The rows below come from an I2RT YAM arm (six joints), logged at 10 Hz.
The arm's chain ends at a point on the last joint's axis. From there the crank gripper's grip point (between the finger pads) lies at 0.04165 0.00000 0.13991 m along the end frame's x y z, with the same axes.
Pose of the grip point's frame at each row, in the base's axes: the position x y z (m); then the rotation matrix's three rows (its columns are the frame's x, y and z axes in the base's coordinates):
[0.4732, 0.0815, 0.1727], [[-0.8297, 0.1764, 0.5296], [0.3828, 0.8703, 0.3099], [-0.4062, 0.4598, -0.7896]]
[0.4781, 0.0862, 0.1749], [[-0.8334, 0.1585, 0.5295], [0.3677, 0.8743, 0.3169], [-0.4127, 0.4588, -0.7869]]
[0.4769, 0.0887, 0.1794], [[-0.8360, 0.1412, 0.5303], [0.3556, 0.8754, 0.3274], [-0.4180, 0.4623, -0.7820]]
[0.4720, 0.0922, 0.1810], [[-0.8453, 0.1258, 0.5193], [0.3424, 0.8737, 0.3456], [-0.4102, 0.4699, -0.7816]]
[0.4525, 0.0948, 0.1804], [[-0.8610, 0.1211, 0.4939], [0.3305, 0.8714, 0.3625], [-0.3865, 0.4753, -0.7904]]
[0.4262, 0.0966, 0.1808], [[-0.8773, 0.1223, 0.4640], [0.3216, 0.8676, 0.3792], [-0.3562, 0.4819, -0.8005]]
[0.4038, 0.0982, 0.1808], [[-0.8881, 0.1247, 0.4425], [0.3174, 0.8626, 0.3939], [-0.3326, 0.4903, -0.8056]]
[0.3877, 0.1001, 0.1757], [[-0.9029, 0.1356, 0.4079], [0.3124, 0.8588, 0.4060], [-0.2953, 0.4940, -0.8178]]
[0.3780, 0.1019, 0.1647], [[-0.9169, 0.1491, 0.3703], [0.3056, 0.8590, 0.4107], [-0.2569, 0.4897, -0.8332]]
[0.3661, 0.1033, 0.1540], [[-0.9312, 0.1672, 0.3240], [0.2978, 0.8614, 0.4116], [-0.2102, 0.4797, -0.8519]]
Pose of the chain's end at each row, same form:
[0.4337, 0.0222, 0.3001], [[-0.8297, 0.1764, 0.5296], [0.3828, 0.8703, 0.3099], [-0.4062, 0.4598, -0.7896]]
[0.4387, 0.0265, 0.3022], [[-0.8334, 0.1585, 0.5295], [0.3677, 0.8743, 0.3169], [-0.4127, 0.4588, -0.7869]]
[0.4375, 0.0281, 0.3062], [[-0.8360, 0.1412, 0.5303], [0.3556, 0.8754, 0.3274], [-0.4180, 0.4623, -0.7820]]
[0.4346, 0.0296, 0.3074], [[-0.8453, 0.1258, 0.5193], [0.3424, 0.8737, 0.3456], [-0.4102, 0.4699, -0.7816]]
[0.4193, 0.0303, 0.3071], [[-0.8610, 0.1211, 0.4939], [0.3305, 0.8714, 0.3625], [-0.3865, 0.4753, -0.7904]]
[0.3978, 0.0302, 0.3076], [[-0.8773, 0.1223, 0.4640], [0.3216, 0.8676, 0.3792], [-0.3562, 0.4819, -0.8005]]
[0.3789, 0.0299, 0.3074], [[-0.8881, 0.1247, 0.4425], [0.3174, 0.8626, 0.3939], [-0.3326, 0.4903, -0.8056]]
[0.3682, 0.0303, 0.3024], [[-0.9029, 0.1356, 0.4079], [0.3124, 0.8588, 0.4060], [-0.2953, 0.4940, -0.8178]]
[0.3644, 0.0317, 0.2920], [[-0.9169, 0.1491, 0.3703], [0.3056, 0.8590, 0.4107], [-0.2569, 0.4897, -0.8332]]
[0.3596, 0.0333, 0.2819], [[-0.9312, 0.1672, 0.3240], [0.2978, 0.8614, 0.4116], [-0.2102, 0.4797, -0.8519]]

